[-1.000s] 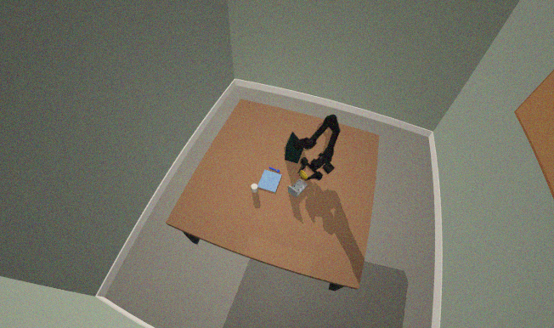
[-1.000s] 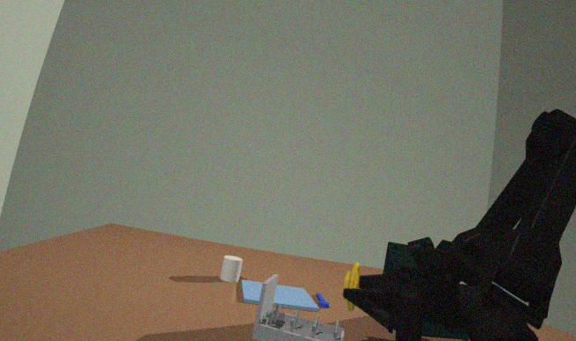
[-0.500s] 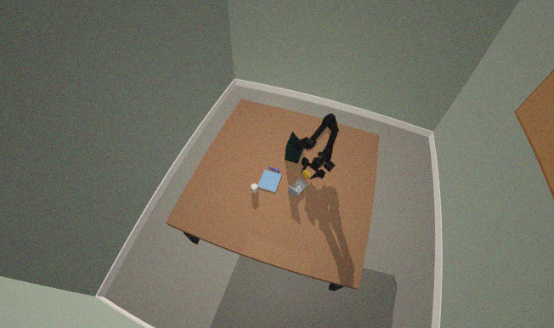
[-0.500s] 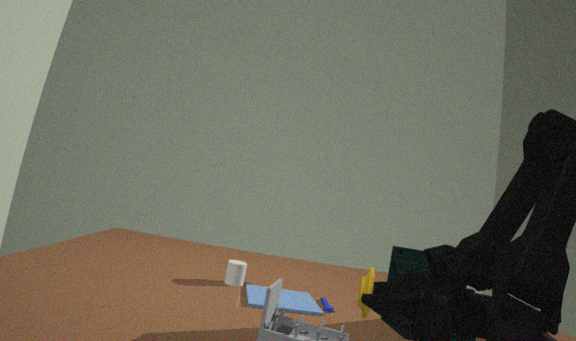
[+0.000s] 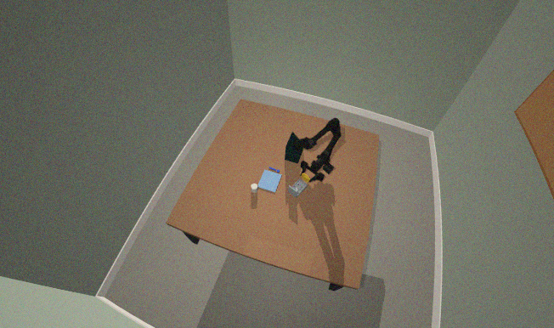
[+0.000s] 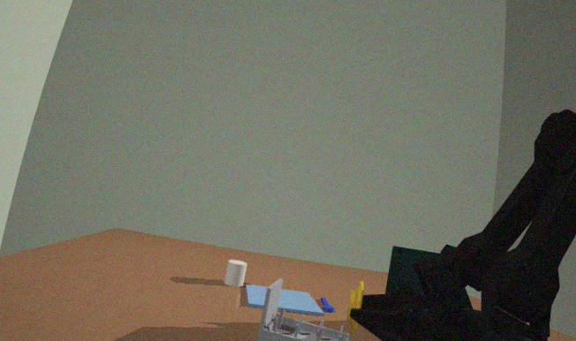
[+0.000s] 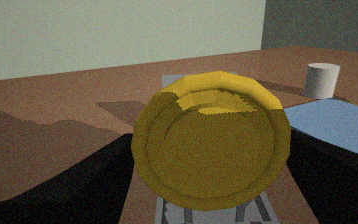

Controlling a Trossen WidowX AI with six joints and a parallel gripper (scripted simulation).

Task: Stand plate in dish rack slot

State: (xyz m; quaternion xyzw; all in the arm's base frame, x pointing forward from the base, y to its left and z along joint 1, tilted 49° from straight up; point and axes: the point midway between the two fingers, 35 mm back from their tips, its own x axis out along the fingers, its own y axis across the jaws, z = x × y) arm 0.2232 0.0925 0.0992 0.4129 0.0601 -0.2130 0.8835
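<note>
The grey dish rack lies 5 cm below my gripper tip, 5 cm ahead of it and 3 cm to the right of it. From my gripper tip the other things lie so: blue spoon 22 cm to the right, 7 cm below, 6 cm behind; light-blue pad 23 cm to the right, 7 cm below, 4 cm ahead; yellow plate 1 cm behind.
</note>
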